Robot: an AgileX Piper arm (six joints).
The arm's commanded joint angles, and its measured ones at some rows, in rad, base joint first. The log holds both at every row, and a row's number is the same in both.
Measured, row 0:
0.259, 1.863, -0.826, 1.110, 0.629, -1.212
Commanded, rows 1 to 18:
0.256, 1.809, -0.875, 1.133, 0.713, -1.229
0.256, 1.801, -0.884, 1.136, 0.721, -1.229
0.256, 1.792, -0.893, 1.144, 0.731, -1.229
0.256, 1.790, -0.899, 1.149, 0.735, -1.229
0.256, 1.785, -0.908, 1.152, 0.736, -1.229
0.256, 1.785, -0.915, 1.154, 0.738, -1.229
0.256, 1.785, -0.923, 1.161, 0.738, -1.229
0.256, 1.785, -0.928, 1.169, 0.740, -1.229
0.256, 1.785, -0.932, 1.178, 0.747, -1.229
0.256, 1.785, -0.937, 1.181, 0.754, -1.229
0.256, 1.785, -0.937, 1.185, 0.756, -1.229
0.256, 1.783, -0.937, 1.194, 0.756, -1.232
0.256, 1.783, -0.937, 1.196, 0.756, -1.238
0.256, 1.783, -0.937, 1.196, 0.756, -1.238
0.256, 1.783, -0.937, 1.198, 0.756, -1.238
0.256, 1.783, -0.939, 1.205, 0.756, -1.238
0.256, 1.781, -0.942, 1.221, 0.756, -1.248
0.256, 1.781, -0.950, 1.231, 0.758, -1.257
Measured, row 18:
0.259, 1.795, -0.929, 1.182, 0.740, -1.231
